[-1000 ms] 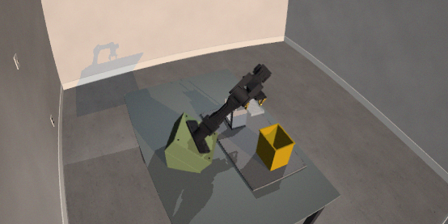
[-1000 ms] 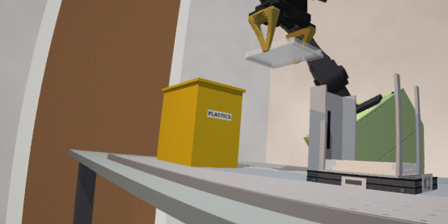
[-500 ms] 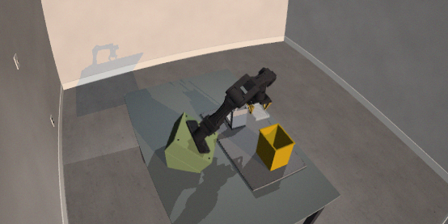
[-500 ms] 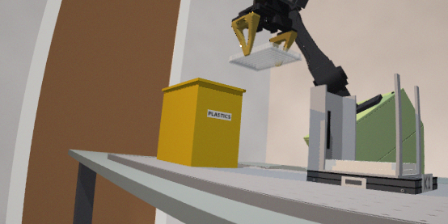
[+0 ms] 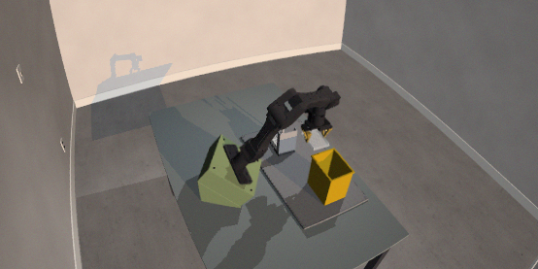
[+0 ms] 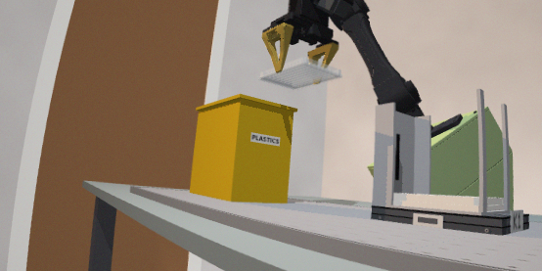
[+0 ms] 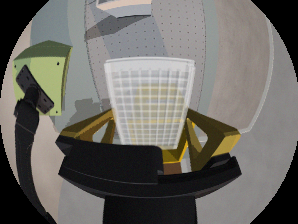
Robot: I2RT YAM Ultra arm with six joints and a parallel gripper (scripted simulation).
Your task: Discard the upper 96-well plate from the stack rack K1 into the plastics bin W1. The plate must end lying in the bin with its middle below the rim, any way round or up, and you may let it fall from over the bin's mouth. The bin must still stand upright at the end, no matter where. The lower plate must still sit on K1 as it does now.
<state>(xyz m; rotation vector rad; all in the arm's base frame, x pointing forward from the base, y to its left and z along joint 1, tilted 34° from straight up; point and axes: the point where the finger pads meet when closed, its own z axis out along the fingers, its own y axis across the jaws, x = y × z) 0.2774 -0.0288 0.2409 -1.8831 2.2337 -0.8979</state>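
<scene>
My hand is 14 cm to the left of the yellow plastics bin W1, 14 cm above it and 1 cm past it.
</scene>
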